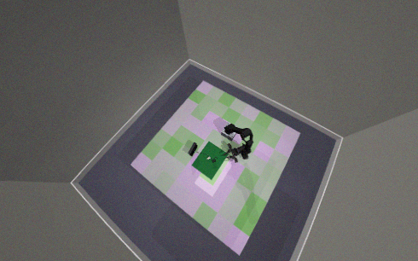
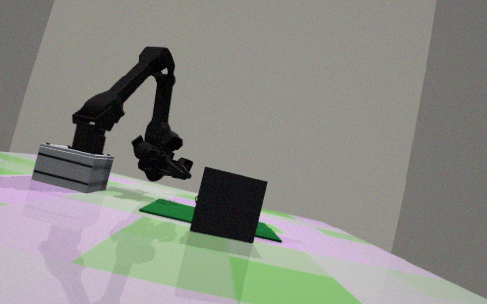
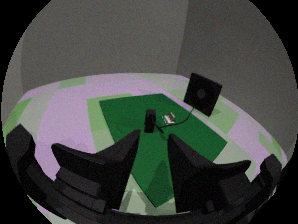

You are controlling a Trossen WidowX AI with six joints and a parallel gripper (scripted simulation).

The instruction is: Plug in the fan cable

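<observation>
Right now the fan plug is 90 mm ahead of my gripper tip, 50 mm to the right of it and 60 mm below it. From my gripper tip the other things lie so: green board 100 mm ahead, 90 mm to the right, 100 mm below; then black fan 140 mm ahead, 270 mm to the right, 20 mm below.
</observation>
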